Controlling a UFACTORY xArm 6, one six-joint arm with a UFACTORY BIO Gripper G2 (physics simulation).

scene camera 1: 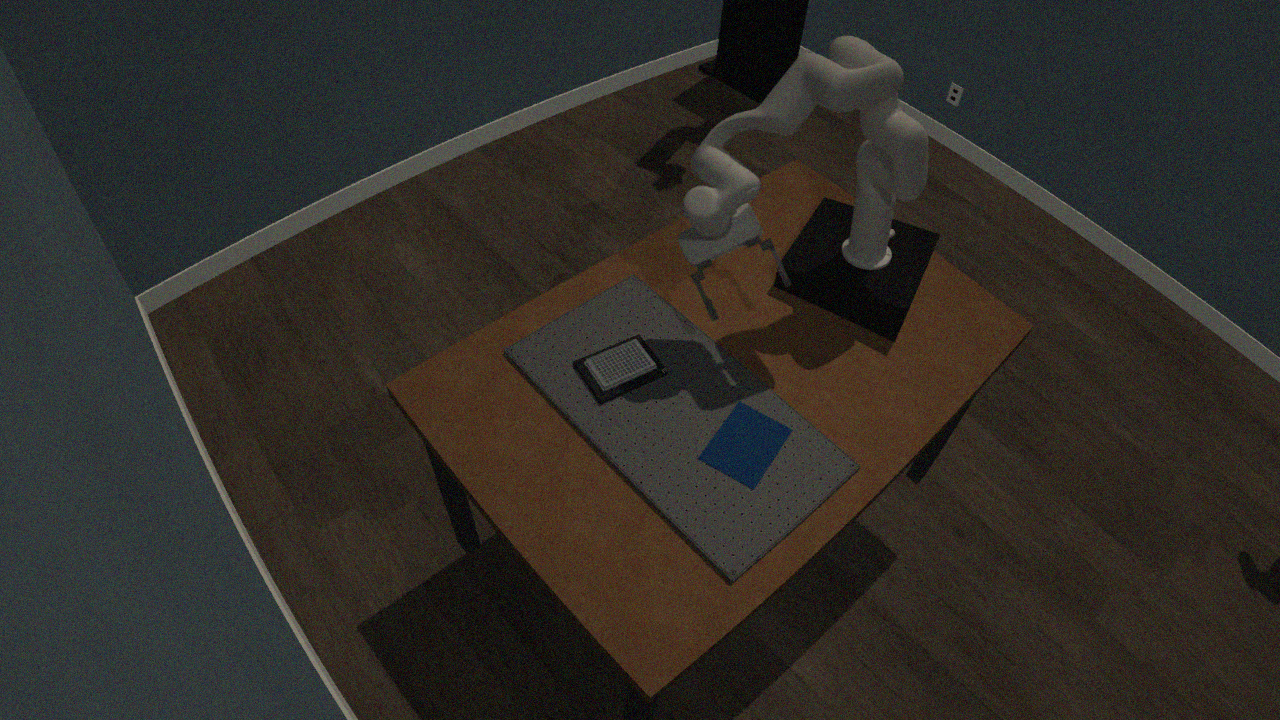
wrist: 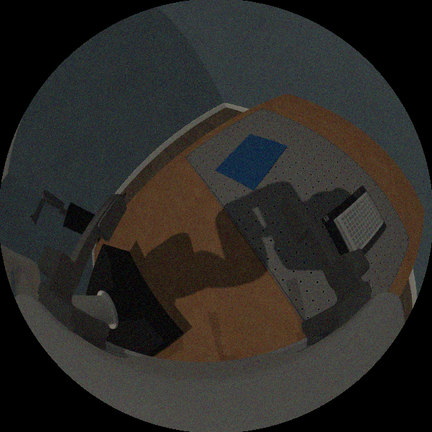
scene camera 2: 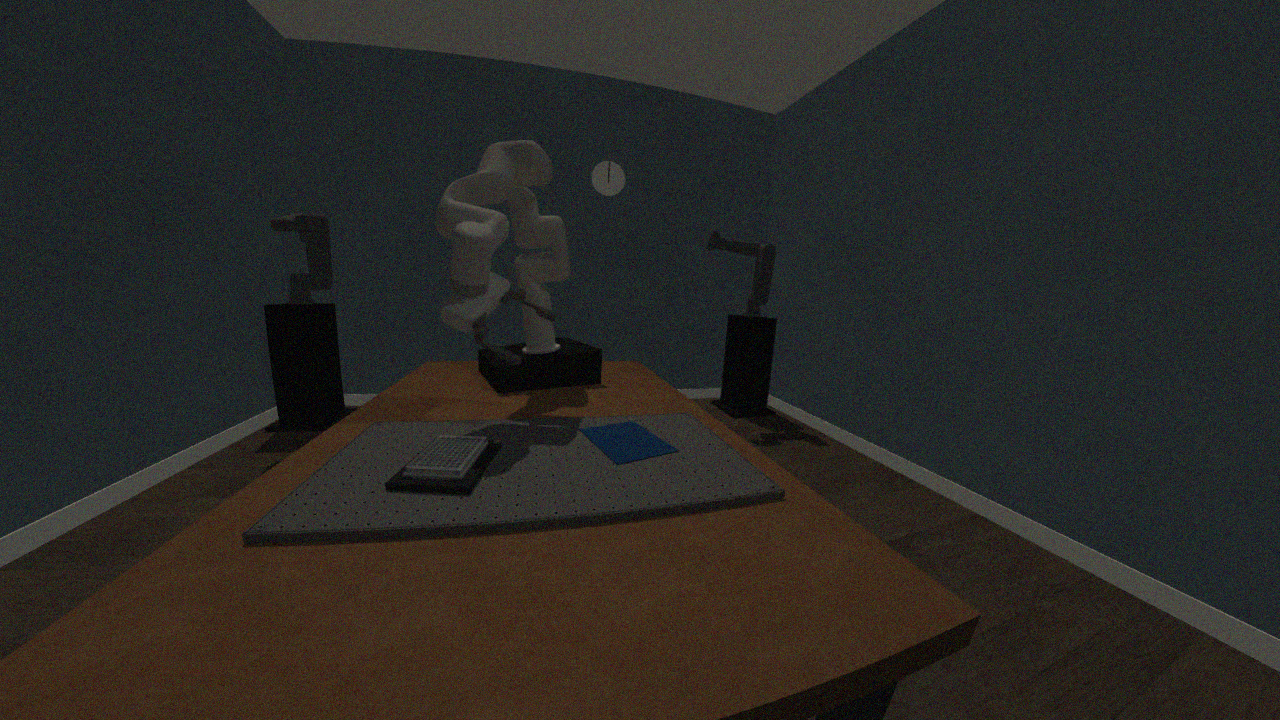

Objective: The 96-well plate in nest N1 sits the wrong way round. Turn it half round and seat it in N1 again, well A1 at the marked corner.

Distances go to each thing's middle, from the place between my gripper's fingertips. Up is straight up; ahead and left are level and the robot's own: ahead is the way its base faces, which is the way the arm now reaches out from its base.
The flat blue square (scene camera 1: 744, 447) lies 15 cm ahead of my hand, 16 cm to the left of it and 18 cm below it. Also, from my hand: black nest N1 (scene camera 2: 476, 471): 22 cm ahead, 14 cm to the right, 17 cm below.
